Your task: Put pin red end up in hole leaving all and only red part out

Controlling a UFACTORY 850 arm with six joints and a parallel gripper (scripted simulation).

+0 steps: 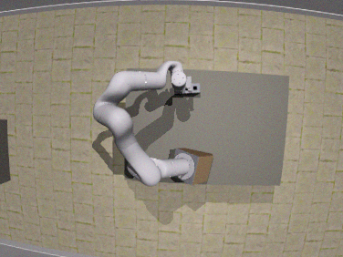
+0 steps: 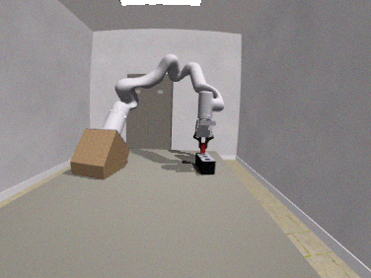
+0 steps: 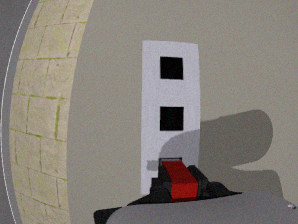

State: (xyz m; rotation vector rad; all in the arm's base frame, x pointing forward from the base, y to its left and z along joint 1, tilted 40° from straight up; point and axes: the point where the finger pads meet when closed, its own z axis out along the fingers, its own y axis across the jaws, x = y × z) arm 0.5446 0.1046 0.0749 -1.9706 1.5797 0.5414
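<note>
The pin is 10 mm below my hand. From my hand the other things lie so: block (10 mm ahead, 60 mm to the right, 90 mm below).
</note>
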